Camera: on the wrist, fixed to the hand. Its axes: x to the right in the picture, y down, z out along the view.
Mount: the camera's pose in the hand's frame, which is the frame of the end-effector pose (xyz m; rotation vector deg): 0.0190 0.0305 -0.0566 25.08 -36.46 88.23
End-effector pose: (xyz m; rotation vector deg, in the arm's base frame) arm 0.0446 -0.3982 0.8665 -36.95 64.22 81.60
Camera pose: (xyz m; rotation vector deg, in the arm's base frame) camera -0.0003 -0.4373 0.8357 70.13 74.92 126.65
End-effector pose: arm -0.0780 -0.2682 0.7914 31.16 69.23 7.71
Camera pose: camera -0.1171 -0.2161 0.7756 95.63 -1.92 52.97
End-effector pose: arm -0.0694 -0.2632 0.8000 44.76 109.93 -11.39
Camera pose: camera -0.0990 -0.2053 0.8166 112.05 19.13 6.15
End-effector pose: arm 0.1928 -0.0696 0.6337 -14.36 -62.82 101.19
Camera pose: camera 0.1985 -0.0250 0.5840 11.37 34.54 -143.35
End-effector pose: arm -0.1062 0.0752 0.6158 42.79 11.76 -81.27
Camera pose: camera -0.0574 0.0916 0.5728 28.48 -58.43 -6.79
